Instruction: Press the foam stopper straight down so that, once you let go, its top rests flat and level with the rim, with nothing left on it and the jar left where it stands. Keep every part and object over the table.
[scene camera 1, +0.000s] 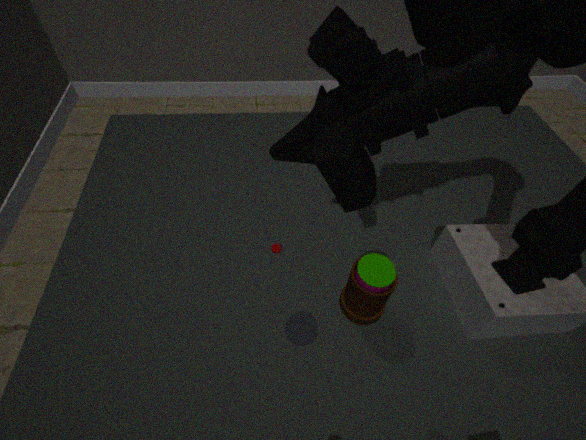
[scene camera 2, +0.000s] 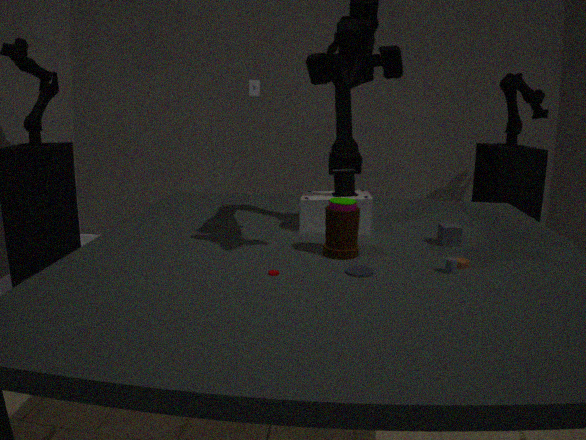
Note:
I see my gripper (scene camera 1: 271, 154) and a brown jar (scene camera 2: 341, 226).
My gripper shows as well in scene camera 2 (scene camera 2: 348, 86).

